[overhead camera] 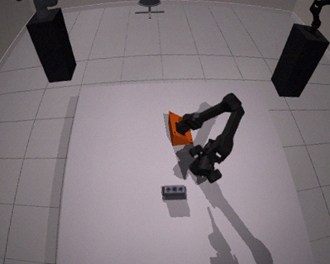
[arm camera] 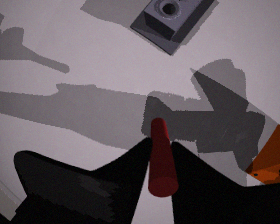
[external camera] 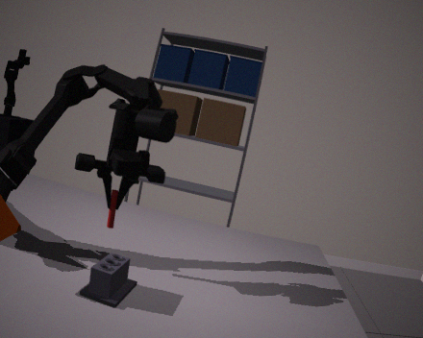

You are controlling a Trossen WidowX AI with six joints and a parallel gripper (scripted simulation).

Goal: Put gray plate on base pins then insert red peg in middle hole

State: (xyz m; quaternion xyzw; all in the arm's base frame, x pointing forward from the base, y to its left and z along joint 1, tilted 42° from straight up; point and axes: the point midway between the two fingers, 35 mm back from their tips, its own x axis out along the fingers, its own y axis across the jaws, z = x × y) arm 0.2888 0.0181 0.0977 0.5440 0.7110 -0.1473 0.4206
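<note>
The gray plate is 6 cm ahead of my gripper tip, 13 cm to the right of it and 7 cm below it. From my gripper tip the other things lie so: red peg right at my gripper tip; dark gray base 6 cm ahead, 13 cm to the right, 11 cm below.
</note>
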